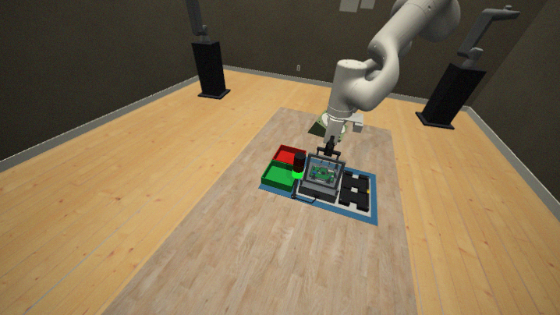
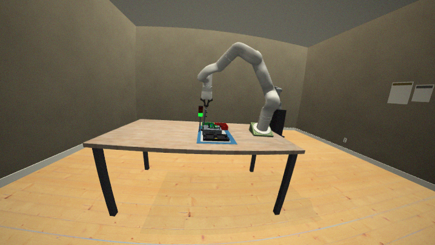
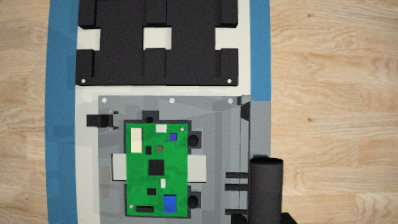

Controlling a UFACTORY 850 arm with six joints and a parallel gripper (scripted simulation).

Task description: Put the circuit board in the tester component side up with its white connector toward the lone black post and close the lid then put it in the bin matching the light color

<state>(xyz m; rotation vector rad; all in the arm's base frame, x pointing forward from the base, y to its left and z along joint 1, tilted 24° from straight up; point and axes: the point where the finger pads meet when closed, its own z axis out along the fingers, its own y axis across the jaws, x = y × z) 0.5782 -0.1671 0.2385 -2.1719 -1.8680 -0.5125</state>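
Now: the green circuit board 200 mm below my hand, 80 mm behind it and 10 mm to the left of it. From my hand the other things lie so: small black part (190 mm below, 140 mm behind, 80 mm to the left); green bin (260 mm below, 190 mm to the right, 60 mm behind); tester lid (90 mm below, 10 mm ahead).
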